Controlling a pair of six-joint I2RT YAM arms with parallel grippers.
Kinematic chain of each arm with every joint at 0, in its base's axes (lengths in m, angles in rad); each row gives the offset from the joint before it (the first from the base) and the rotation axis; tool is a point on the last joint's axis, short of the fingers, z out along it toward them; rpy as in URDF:
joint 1: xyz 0 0 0.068 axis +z
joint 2: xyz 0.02 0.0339 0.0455 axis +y
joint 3: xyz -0.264 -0.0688 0 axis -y
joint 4: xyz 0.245 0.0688 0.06 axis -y
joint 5: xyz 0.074 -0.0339 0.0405 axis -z
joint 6: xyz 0.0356 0 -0.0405 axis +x
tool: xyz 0 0 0 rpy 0 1.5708 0
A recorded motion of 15 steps. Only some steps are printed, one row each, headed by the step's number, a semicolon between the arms.
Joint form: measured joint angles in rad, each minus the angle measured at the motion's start. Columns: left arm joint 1, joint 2, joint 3, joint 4, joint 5, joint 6; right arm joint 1, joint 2, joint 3, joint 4, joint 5, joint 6.
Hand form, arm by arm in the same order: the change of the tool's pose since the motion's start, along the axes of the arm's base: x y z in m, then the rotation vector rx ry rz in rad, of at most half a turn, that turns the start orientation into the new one. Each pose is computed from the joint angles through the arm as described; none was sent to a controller.
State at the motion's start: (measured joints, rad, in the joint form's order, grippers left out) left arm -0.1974 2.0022 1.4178 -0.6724 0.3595 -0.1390; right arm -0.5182 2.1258 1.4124 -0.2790 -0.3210 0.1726
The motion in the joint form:
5: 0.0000 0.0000 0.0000 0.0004 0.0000 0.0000; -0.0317 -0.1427 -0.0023 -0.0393 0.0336 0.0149
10: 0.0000 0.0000 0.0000 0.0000 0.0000 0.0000; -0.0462 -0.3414 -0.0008 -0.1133 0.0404 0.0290
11: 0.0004 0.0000 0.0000 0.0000 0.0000 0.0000; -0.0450 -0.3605 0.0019 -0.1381 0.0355 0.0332
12: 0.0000 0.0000 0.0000 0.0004 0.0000 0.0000; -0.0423 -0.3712 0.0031 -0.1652 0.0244 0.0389
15: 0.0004 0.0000 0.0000 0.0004 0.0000 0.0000; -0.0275 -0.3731 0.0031 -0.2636 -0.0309 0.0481
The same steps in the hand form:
5: 0.0000 0.0000 0.0000 -0.0001 -0.0004 0.0000; -0.0163 -0.0078 0.0562 -0.0654 -0.0736 -0.0629
10: 0.0000 0.0000 0.0000 0.0000 0.0000 0.0000; -0.0434 0.0017 0.1305 -0.1242 -0.1805 -0.0932
11: 0.0000 0.0002 0.0000 0.0000 0.0000 0.0004; -0.0469 0.0046 0.1368 -0.1165 -0.1801 -0.0920
12: 0.0000 0.0000 0.0000 -0.0001 -0.0004 0.0000; -0.0492 0.0078 0.1392 -0.0975 -0.1716 -0.0864
15: 0.0001 0.0001 0.0000 -0.0001 -0.0004 0.0004; -0.0526 0.0189 0.1333 -0.0044 -0.1096 -0.0457

